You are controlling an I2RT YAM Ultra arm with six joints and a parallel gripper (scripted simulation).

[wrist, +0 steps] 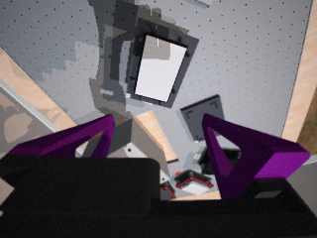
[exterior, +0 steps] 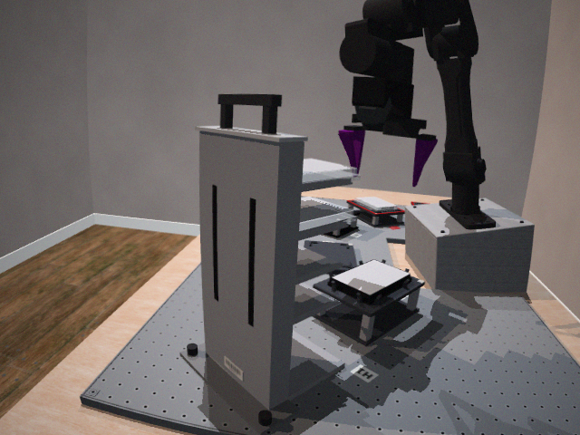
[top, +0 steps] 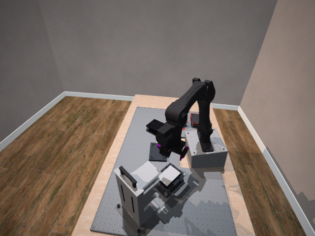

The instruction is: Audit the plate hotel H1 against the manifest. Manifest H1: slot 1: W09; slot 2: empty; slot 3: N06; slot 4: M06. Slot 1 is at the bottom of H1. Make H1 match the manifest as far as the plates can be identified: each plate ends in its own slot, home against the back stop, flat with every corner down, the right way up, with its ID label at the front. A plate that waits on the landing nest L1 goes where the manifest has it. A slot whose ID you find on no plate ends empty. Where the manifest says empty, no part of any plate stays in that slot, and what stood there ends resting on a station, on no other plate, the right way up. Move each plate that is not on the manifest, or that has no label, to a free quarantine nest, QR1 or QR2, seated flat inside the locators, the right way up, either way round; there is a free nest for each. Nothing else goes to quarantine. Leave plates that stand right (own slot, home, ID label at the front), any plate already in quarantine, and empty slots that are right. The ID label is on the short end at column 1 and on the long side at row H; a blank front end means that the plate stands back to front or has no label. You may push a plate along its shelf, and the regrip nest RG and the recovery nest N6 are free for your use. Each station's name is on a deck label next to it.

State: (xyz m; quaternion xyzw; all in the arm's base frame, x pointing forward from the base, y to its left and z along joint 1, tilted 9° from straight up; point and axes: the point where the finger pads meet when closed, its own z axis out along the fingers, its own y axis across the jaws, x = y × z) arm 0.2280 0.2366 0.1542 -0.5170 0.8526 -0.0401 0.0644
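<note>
My gripper is now 180 mm above the dark plate. Also, from my hand: plate hotel H1: 180 mm ahead, 190 mm to the left, 90 mm below; then black raised nest: 60 mm ahead, 480 mm to the right, 200 mm below; then h1 deck label: 20 mm ahead, 160 mm to the left, 240 mm below.
</note>
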